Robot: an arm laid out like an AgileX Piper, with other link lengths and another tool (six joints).
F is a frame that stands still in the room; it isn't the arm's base.
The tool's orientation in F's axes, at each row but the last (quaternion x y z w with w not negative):
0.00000 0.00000 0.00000 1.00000
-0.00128 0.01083 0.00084 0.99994
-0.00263 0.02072 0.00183 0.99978
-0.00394 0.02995 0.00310 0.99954
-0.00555 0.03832 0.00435 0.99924
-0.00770 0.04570 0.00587 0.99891
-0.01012 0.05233 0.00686 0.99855
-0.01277 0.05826 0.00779 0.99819
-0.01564 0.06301 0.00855 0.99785
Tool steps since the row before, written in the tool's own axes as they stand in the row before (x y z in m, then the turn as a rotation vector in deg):
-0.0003 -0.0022 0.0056 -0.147 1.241 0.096
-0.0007 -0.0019 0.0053 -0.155 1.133 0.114
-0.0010 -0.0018 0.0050 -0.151 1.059 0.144
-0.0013 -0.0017 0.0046 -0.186 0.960 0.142
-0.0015 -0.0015 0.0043 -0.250 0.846 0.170
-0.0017 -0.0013 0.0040 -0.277 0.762 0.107
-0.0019 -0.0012 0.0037 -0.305 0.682 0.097
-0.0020 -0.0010 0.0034 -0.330 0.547 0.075
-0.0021 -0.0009 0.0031 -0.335 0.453 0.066
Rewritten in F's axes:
-0.0003 -0.0022 0.0056 -0.147 1.241 0.096
-0.0006 -0.0019 0.0053 -0.154 1.133 0.114
-0.0008 -0.0018 0.0050 -0.149 1.059 0.145
-0.0010 -0.0017 0.0047 -0.183 0.960 0.145
-0.0012 -0.0015 0.0044 -0.244 0.846 0.180
-0.0013 -0.0013 0.0042 -0.276 0.761 0.121
-0.0015 -0.0011 0.0039 -0.303 0.680 0.115
-0.0016 -0.0009 0.0036 -0.328 0.544 0.099
-0.0017 -0.0008 0.0034 -0.333 0.450 0.094

